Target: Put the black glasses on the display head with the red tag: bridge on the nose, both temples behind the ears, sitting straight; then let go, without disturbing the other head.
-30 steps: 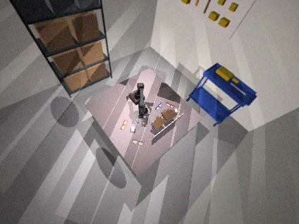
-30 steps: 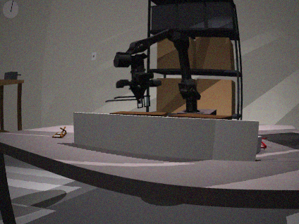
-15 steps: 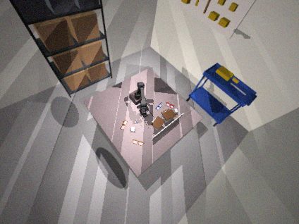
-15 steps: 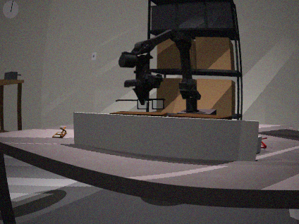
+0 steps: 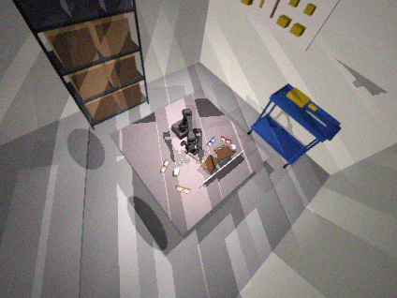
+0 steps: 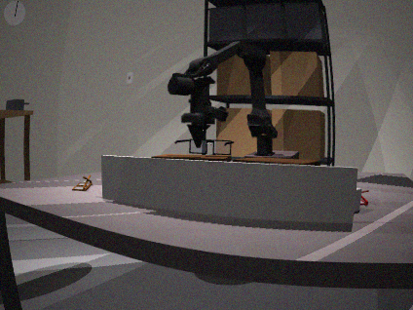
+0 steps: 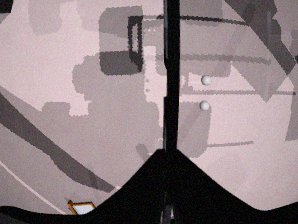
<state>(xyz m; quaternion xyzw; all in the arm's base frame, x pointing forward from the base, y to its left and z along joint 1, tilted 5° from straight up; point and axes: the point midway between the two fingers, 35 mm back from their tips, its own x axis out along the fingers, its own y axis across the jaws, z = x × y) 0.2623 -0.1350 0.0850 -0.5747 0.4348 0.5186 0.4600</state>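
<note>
Right now the peg is 1 cm ahead of my gripper tip, 10 cm to the right of it and 9 cm below it. Also, from my gripper tip: white wall: 35 cm ahead, 20 cm to the left, 6 cm below.
</note>
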